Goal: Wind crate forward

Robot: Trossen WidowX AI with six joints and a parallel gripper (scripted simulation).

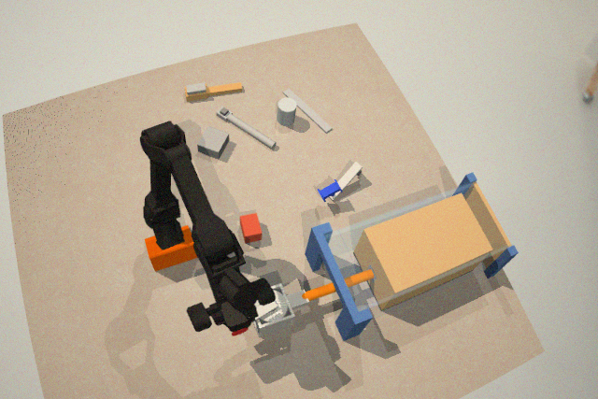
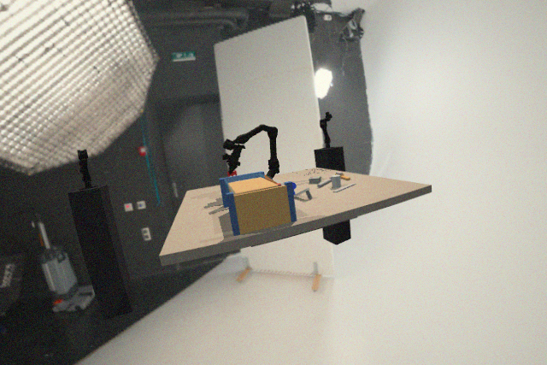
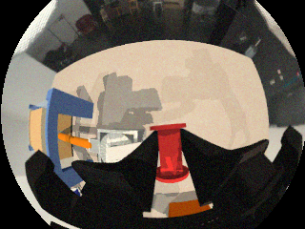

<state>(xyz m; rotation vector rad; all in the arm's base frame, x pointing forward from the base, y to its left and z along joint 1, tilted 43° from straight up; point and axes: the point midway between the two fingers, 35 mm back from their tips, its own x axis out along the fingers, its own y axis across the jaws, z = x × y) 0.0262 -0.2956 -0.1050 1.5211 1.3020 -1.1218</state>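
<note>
Now: gripper tip 40 mm short of the red-knobbed winch handle, 20 mm to the right of it and 40 mm above it. Also, from my gripper tip: hand winch 90 mm ahead, 20 mm to the left, 120 mm below; blue steel frame 260 mm ahead, 10 mm to the left, 40 mm below; red knob 20 mm to the left, 10 mm below.
</note>
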